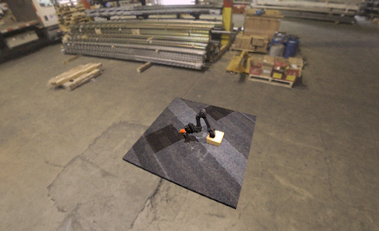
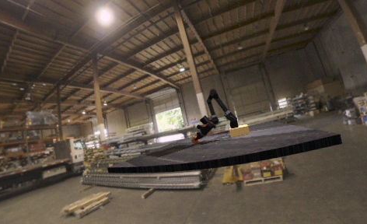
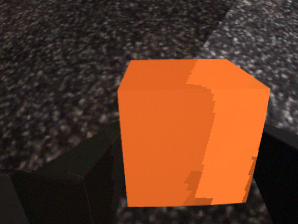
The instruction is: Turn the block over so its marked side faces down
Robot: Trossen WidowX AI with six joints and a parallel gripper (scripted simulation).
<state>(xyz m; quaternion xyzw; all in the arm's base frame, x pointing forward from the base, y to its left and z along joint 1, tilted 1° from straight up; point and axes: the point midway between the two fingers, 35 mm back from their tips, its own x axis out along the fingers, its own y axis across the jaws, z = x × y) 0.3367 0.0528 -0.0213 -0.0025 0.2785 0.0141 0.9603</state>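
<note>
My gripper tip is 1 cm above the orange block.
</note>
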